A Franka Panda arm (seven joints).
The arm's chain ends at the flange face. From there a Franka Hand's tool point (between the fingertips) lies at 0.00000 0.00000 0.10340 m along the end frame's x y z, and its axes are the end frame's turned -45 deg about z.
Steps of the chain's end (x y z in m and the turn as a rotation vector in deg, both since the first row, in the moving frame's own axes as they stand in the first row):
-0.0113, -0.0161, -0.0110, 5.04, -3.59, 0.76
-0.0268, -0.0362, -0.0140, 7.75, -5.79, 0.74
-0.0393, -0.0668, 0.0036, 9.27, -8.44, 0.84
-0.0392, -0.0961, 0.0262, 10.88, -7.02, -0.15
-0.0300, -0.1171, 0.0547, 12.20, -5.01, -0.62
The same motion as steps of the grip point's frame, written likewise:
0.0053, -0.0304, -0.0116, 6.10, 1.03, 0.76
0.0092, -0.0617, -0.0155, 9.57, 1.39, 0.74
0.0207, -0.0974, 0.0011, 12.52, 0.59, 0.84
0.0451, -0.1183, 0.0236, 12.66, 2.73, -0.15
0.0706, -0.1258, 0.0520, 12.17, 5.08, -0.62

